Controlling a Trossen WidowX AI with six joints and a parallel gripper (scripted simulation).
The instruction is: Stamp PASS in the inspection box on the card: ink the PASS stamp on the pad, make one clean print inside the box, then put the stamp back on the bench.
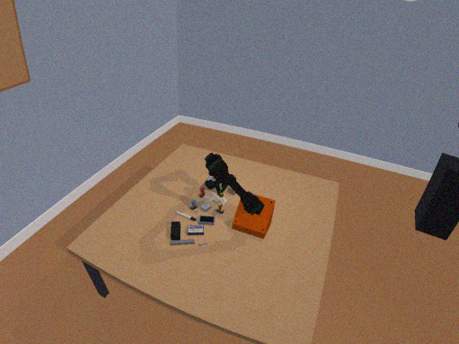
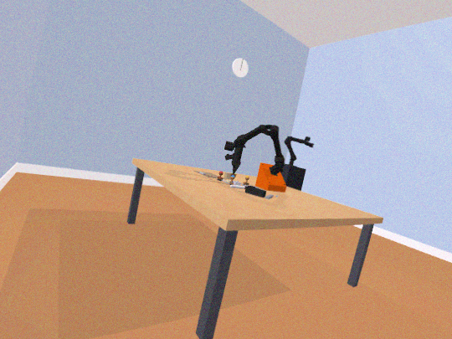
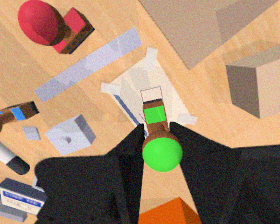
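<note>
Right now my gripper tip is 6 cm above the pale card. From my gripper tip the other things lie so: red stamp 11 cm ahead, 4 cm below, 3 cm to the left; then long grey bar 8 cm ahead, 6 cm below, 5 cm to the left; then yellow-knobbed stamp 10 cm to the left, 6 cm behind, 4 cm below.
</note>
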